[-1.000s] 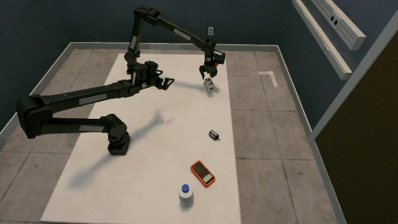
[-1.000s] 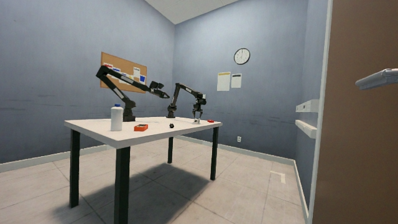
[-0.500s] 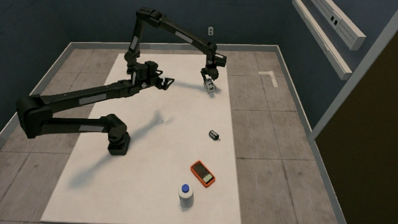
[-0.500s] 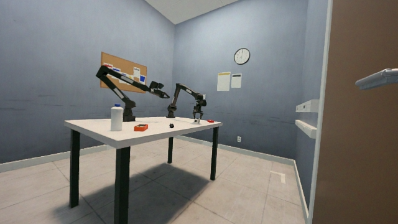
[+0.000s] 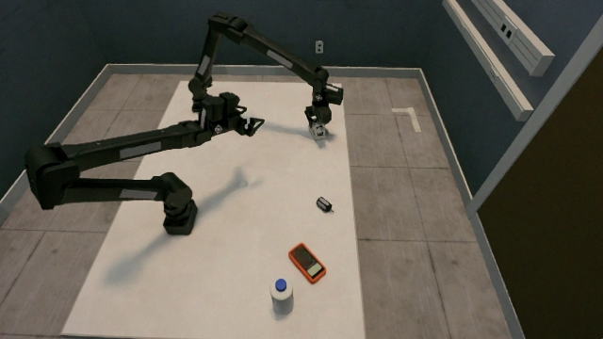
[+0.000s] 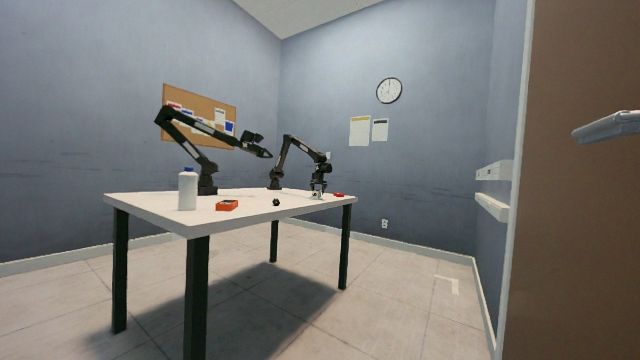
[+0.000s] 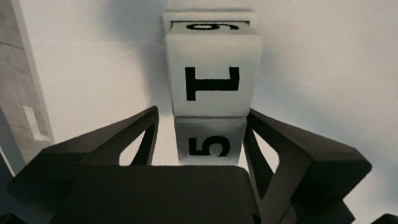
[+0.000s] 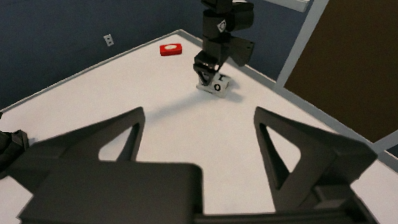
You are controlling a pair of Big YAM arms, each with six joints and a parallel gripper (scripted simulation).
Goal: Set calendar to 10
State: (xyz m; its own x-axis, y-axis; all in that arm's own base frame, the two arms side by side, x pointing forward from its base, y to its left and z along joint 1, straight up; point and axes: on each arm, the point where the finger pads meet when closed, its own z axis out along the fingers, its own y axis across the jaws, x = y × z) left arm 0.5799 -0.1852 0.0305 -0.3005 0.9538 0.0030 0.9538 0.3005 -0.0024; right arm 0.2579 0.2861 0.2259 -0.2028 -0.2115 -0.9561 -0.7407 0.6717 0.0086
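Right now my left hand is 27 cm to the right of the red box, 7 cm short of it and 2 cm above it. Round my left hand: black object 44 cm to the right, 2 cm below, 2 cm behind; orange device 65 cm to the right, 12 cm behind, 2 cm below.
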